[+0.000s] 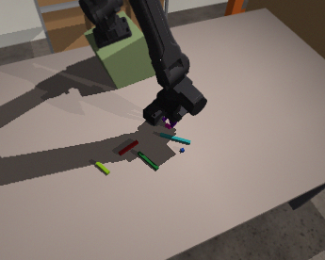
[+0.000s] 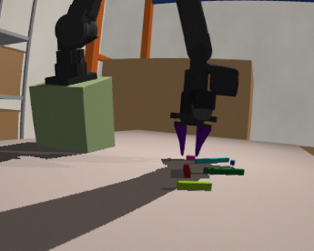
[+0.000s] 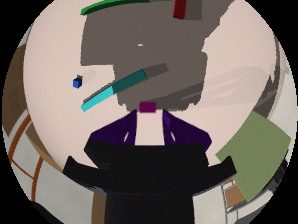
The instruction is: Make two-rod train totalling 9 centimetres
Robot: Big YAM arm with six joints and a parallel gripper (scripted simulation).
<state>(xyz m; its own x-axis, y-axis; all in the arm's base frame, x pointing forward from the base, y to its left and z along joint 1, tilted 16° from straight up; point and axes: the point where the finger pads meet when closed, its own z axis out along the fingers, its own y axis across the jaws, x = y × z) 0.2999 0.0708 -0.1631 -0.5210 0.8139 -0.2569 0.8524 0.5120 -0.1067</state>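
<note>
Now: the magenta rod 10 mm below my hand and 10 mm ahead of it. Also, from my hand: turquoise rod (60 mm ahead, 10 mm below); then blue rod (110 mm ahead, 10 mm to the left, 10 mm below); then green rod (110 mm to the right, 110 mm ahead, 10 mm below).
</note>
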